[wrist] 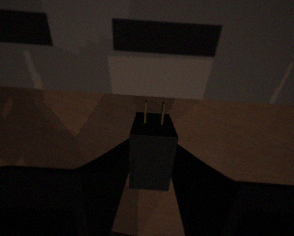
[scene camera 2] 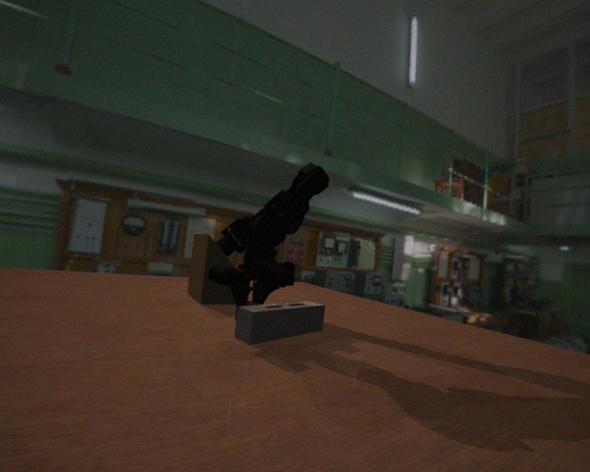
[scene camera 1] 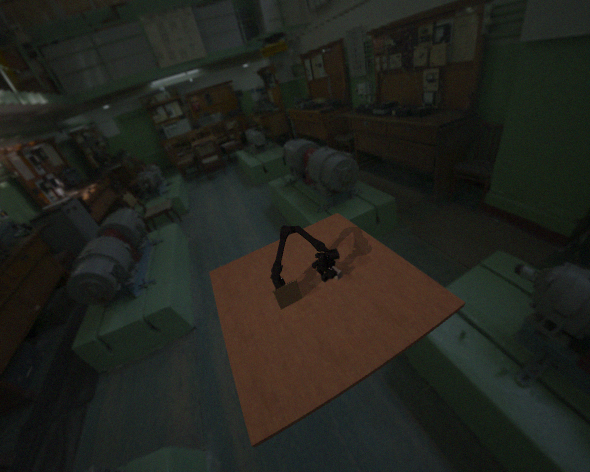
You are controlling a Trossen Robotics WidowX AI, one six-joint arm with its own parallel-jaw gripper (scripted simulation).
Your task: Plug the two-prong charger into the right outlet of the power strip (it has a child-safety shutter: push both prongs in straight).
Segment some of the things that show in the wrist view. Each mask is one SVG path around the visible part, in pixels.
My gripper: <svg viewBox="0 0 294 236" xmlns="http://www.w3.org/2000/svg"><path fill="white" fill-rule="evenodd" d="M177 144L171 178L185 236L294 236L294 185L236 181L210 167ZM129 138L100 157L75 169L1 166L0 236L110 236L129 174Z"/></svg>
A two-prong charger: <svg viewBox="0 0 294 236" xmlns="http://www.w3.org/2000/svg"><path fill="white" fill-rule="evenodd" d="M146 100L145 111L136 112L129 134L129 188L168 191L179 137L170 115L164 114L164 101L162 102L161 114L147 113Z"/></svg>
